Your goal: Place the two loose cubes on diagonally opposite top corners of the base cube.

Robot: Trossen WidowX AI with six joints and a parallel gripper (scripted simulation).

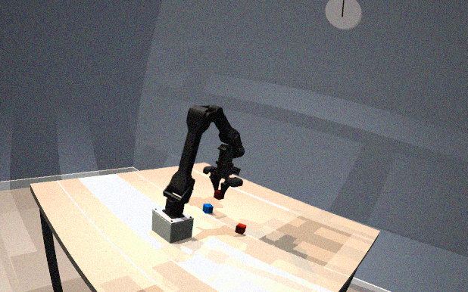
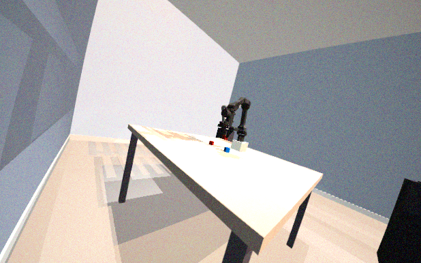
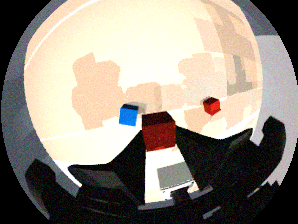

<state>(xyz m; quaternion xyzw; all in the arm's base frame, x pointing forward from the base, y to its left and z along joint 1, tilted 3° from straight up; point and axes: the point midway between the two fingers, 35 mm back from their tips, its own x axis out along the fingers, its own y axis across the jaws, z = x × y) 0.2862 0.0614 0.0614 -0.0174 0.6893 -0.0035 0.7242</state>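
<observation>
Now: the blue cube 9 cm below my gripper tip, 5 cm to the left of it and 1 cm behind it. Round my gripper tip: red cube right at my gripper tip.
</observation>
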